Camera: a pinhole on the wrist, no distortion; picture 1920 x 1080 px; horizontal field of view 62.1 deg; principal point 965.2 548.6 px. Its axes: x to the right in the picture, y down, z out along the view. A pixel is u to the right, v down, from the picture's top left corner.
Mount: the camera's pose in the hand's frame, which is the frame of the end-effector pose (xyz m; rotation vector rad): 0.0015 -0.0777 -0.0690 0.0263 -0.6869 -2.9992
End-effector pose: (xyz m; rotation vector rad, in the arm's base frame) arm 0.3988 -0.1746 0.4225 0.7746 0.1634 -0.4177
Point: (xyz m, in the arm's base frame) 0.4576 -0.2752 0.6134
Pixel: 775 429
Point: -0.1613 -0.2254 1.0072
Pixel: outside the picture
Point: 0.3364 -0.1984 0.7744
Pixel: 1479 173
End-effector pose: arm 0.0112 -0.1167 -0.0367 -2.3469 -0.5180 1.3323
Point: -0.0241 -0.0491 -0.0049
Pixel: outside the picture
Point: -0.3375 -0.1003 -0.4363
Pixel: 580 691
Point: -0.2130 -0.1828 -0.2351
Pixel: 900 413
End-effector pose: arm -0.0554 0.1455 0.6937 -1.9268 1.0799 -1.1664
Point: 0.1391 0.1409 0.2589
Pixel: 1220 78
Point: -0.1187 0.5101 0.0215
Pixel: outside the picture
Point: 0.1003 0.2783 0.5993
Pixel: 1638 965
